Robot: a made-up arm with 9 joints.
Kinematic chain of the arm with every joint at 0, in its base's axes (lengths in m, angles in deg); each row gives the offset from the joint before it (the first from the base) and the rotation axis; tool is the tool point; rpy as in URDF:
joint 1: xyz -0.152 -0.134 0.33 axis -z
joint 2: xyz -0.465 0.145 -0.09 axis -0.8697 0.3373 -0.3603
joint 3: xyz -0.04 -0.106 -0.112 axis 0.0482 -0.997 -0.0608
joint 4: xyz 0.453 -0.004 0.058 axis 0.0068 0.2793 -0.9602
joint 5: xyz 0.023 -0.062 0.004 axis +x
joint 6: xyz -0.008 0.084 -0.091 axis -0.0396 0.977 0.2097
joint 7: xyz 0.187 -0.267 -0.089 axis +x
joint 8: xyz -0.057 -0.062 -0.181 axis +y
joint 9: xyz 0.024 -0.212 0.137 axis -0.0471 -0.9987 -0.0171
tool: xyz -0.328 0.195 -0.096 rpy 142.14 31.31 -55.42
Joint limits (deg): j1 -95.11..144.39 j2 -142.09..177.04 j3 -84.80..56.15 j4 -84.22..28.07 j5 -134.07..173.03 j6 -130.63..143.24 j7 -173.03..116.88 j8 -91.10..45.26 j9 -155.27..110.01
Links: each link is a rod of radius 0.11 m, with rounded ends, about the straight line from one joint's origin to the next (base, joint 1, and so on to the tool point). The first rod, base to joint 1, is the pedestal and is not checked.
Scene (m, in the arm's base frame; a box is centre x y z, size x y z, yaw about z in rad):
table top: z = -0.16
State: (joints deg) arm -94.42 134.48 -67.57 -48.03 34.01 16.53 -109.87 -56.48 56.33
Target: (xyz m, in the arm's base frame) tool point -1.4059 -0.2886 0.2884
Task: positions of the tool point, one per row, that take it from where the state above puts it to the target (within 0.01 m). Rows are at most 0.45 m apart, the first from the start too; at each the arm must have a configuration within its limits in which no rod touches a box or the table.
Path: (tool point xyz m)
1: 0.0001 -1.4341 0.8489
2: -0.4220 -1.4660 0.7361
3: -0.8307 -1.3348 0.6161
4: -1.1596 -1.0608 0.4964
5: -1.3587 -0.6912 0.3847
6: -1.4059 -0.2886 0.2885

